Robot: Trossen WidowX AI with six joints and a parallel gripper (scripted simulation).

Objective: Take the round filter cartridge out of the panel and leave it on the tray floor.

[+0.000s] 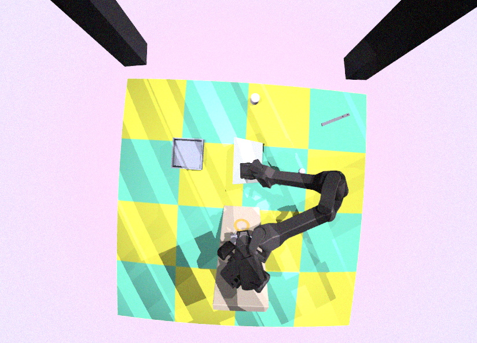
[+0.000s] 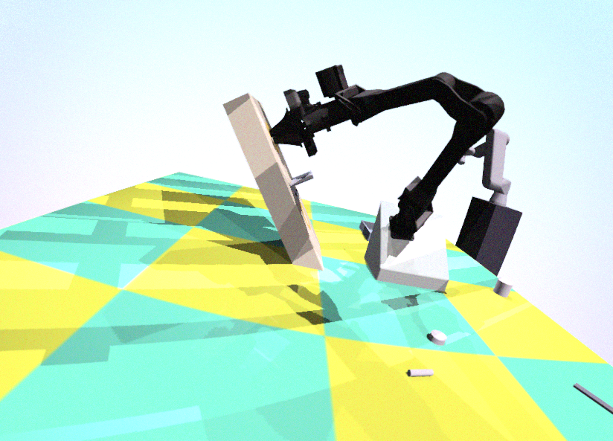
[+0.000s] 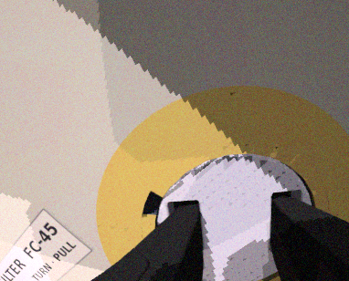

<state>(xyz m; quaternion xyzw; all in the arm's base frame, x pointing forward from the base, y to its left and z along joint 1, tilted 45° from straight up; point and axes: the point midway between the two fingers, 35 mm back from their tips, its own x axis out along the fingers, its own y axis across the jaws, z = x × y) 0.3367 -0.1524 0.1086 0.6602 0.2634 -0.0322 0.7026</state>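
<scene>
Right now my gripper tip is 8 cm above the beige service panel and 4 cm past it. From my gripper tip the other things lie so: short peg: 42 cm to the left, 28 cm behind, 25 cm below; grey tray: 47 cm behind, 25 cm below, 24 cm to the right; round filter cartridge: 1 cm below, 1 cm ahead.
</scene>
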